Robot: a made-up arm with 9 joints. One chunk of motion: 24 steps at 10 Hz.
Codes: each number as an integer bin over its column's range. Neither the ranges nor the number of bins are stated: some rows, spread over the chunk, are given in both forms.
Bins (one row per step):
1: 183 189 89 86 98 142 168 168 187
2: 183 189 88 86 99 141 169 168 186
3: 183 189 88 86 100 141 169 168 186
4: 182 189 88 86 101 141 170 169 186
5: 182 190 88 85 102 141 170 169 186
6: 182 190 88 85 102 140 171 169 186
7: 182 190 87 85 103 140 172 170 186
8: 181 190 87 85 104 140 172 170 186
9: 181 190 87 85 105 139 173 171 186
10: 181 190 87 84 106 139 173 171 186
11: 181 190 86 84 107 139 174 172 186
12: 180 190 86 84 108 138 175 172 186
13: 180 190 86 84 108 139 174 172 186
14: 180 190 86 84 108 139 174 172 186
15: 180 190 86 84 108 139 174 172 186
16: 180 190 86 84 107 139 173 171 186
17: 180 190 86 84 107 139 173 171 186
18: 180 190 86 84 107 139 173 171 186
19: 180 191 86 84 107 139 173 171 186
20: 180 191 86 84 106 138 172 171 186
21: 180 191 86 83 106 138 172 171 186
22: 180 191 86 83 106 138 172 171 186
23: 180 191 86 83 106 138 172 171 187
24: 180 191 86 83 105 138 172 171 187
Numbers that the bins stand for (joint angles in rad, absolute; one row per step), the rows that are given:
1: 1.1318 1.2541 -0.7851 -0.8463 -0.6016 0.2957 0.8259 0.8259 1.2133
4: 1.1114 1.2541 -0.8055 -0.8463 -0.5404 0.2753 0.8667 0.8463 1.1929
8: 1.0910 1.2745 -0.8259 -0.8667 -0.4792 0.2549 0.9075 0.8667 1.1929
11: 1.0910 1.2745 -0.8463 -0.8871 -0.4180 0.2345 0.9482 0.9075 1.1929
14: 1.0706 1.2745 -0.8463 -0.8871 -0.3976 0.2345 0.9482 0.9075 1.1929
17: 1.0706 1.2745 -0.8463 -0.8871 -0.4180 0.2345 0.9278 0.8871 1.1929
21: 1.0706 1.2949 -0.8463 -0.9075 -0.4384 0.2141 0.9075 0.8871 1.1929
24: 1.0706 1.2949 -0.8463 -0.9075 -0.4588 0.2141 0.9075 0.8871 1.2133
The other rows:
2: 1.1318 1.2541 -0.8055 -0.8463 -0.5812 0.2753 0.8463 0.8259 1.1929
3: 1.1318 1.2541 -0.8055 -0.8463 -0.5608 0.2753 0.8463 0.8259 1.1929
5: 1.1114 1.2745 -0.8055 -0.8667 -0.5200 0.2753 0.8667 0.8463 1.1929
6: 1.1114 1.2745 -0.8055 -0.8667 -0.5200 0.2549 0.8871 0.8463 1.1929
7: 1.1114 1.2745 -0.8259 -0.8667 -0.4996 0.2549 0.9075 0.8667 1.1929
9: 1.0910 1.2745 -0.8259 -0.8667 -0.4588 0.2345 0.9278 0.8871 1.1929
10: 1.0910 1.2745 -0.8259 -0.8871 -0.4384 0.2345 0.9278 0.8871 1.1929
12: 1.0706 1.2745 -0.8463 -0.8871 -0.3976 0.2141 0.9686 0.9075 1.1929
13: 1.0706 1.2745 -0.8463 -0.8871 -0.3976 0.2345 0.9482 0.9075 1.1929
15: 1.0706 1.2745 -0.8463 -0.8871 -0.3976 0.2345 0.9482 0.9075 1.1929
16: 1.0706 1.2745 -0.8463 -0.8871 -0.4180 0.2345 0.9278 0.8871 1.1929
18: 1.0706 1.2745 -0.8463 -0.8871 -0.4180 0.2345 0.9278 0.8871 1.1929
19: 1.0706 1.2949 -0.8463 -0.8871 -0.4180 0.2345 0.9278 0.8871 1.1929
20: 1.0706 1.2949 -0.8463 -0.8871 -0.4384 0.2141 0.9075 0.8871 1.1929
22: 1.0706 1.2949 -0.8463 -0.9075 -0.4384 0.2141 0.9075 0.8871 1.1929
23: 1.0706 1.2949 -0.8463 -0.9075 -0.4384 0.2141 0.9075 0.8871 1.2133

